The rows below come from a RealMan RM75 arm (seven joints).
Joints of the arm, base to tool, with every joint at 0 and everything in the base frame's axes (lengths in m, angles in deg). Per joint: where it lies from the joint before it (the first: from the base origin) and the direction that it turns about. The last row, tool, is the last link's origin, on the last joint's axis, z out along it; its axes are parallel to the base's.
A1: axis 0 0 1 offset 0 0 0.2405
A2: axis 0 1 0 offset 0 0 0
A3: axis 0 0 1 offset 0 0 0.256
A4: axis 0 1 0 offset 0 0 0
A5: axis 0 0 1 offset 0 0 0.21
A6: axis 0 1 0 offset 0 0 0
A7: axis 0 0 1 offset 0 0 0.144
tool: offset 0 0 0
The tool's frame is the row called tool.
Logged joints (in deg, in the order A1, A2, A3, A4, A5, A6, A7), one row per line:
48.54, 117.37, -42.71, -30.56, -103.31, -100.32, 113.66
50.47, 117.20, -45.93, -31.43, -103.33, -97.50, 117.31
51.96, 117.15, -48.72, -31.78, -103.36, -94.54, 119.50
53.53, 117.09, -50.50, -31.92, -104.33, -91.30, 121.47
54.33, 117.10, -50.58, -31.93, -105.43, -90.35, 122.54
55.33, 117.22, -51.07, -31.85, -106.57, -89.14, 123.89
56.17, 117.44, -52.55, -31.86, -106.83, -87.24, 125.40
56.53, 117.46, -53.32, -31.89, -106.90, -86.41, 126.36
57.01, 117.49, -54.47, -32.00, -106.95, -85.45, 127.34
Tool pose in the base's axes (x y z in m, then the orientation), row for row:
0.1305, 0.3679, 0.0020, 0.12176, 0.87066, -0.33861, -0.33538
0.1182, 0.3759, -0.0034, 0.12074, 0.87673, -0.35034, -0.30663
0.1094, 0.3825, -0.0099, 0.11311, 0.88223, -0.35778, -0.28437
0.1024, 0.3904, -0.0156, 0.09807, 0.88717, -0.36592, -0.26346
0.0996, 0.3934, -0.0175, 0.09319, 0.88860, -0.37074, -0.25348
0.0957, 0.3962, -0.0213, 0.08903, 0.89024, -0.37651, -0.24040
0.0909, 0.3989, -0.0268, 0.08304, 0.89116, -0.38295, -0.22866
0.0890, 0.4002, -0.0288, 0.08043, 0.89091, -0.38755, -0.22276
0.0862, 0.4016, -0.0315, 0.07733, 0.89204, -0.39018, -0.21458
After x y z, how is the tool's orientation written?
As a quaternion, w x y z.
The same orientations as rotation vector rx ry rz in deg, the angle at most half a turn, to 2 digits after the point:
145.62, -56.63, -56.09
146.73, -58.63, -51.32
148.29, -60.14, -47.80
150.43, -62.05, -44.67
151.10, -63.04, -43.10
151.75, -64.18, -40.98
152.45, -65.51, -39.12
152.64, -66.40, -38.17
153.11, -66.97, -36.83

